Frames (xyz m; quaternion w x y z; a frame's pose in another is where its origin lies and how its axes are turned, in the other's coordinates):
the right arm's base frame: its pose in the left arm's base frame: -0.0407 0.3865 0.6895 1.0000 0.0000 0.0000 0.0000
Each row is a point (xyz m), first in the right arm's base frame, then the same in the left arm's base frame.
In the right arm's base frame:
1: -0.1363 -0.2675 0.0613
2: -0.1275 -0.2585 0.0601
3: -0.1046 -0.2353 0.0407
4: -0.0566 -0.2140 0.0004
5: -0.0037 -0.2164 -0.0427
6: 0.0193 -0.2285 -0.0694
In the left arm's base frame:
1: -0.1770 0.1190 0.7508
2: -0.1682 0.1280 0.7496
3: -0.1453 0.1512 0.7302
4: -0.0973 0.1725 0.6899
5: -0.0444 0.1701 0.6468
6: -0.0214 0.1580 0.6201

